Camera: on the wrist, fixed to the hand. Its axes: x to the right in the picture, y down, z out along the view.
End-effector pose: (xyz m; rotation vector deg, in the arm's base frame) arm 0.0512 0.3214 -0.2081 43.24 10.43 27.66
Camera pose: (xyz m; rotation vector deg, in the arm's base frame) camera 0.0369 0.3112 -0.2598 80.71 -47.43 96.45
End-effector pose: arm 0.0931 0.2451 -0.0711 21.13 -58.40 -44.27
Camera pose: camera 0.1036 0.2303 -0.1226 -13.62 -89.36 46.37
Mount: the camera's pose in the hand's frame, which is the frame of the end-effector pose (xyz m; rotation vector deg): -0.0181 -0.0372 -0.0356 28.57 -27.58 86.42
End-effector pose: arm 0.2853 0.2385 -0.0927 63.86 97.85 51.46
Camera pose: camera 0.2448 0.2055 -0.1084 158.85 25.21 49.25
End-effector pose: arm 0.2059 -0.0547 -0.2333 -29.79 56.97 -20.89
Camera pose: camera 0.1640 -0.0847 -0.2152 36.01 32.19 47.36
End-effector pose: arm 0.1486 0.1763 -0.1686 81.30 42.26 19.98
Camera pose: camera 0.1047 0.1865 -0.1994 127.44 -48.08 54.32
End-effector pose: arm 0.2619 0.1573 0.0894 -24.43 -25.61 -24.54
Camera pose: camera 0.2406 0.1149 0.0624 -15.60 -31.48 71.59
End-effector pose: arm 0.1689 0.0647 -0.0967 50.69 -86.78 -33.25
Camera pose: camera 0.2108 0.0623 -0.1316 -14.95 -130.91 44.26
